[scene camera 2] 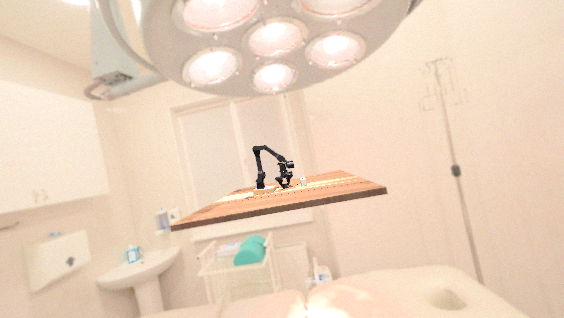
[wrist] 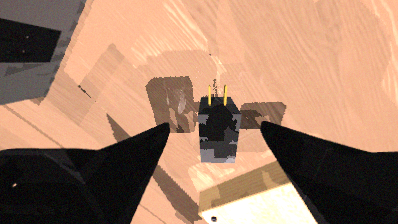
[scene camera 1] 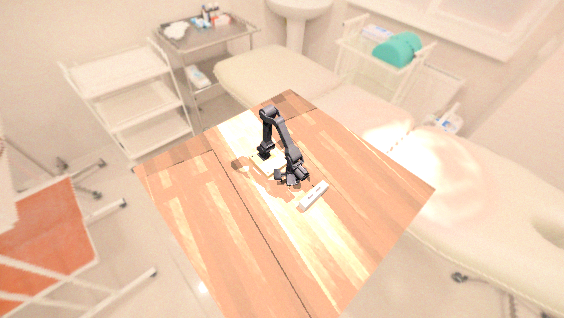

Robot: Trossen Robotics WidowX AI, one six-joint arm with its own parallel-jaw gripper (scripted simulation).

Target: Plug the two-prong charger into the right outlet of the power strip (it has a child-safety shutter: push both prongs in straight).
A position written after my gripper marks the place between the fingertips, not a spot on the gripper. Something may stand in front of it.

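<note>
There's a black two-prong charger (wrist: 219,119) that I can see, and as for my gripper (wrist: 213,126), it's open and holding nothing.
</note>
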